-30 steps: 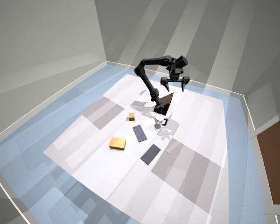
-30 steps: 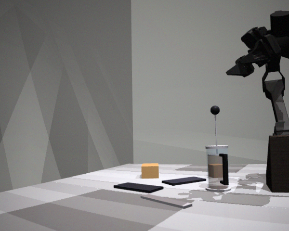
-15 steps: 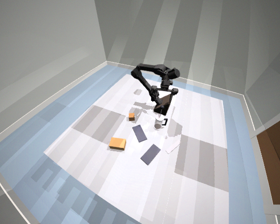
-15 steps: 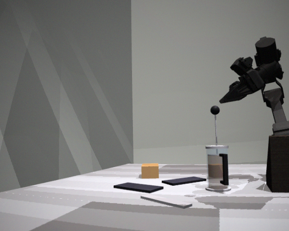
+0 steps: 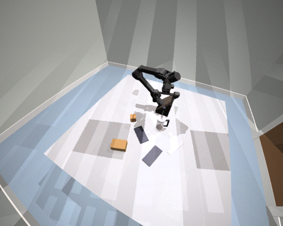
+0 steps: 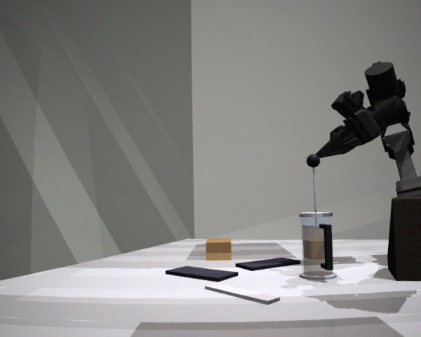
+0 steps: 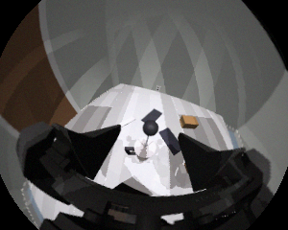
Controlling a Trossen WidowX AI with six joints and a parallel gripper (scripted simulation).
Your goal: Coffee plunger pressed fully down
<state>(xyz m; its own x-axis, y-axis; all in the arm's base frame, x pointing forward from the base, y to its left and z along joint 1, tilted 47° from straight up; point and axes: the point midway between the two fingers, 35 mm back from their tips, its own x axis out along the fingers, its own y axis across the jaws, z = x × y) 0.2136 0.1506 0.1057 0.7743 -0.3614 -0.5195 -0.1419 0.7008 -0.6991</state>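
The glass coffee press lies 14 cm below my gripper tip, 2 cm to the left of it and 1 cm ahead of it. The rest, counted from my gripper tip: small orange block 24 cm to the right, 23 cm below.
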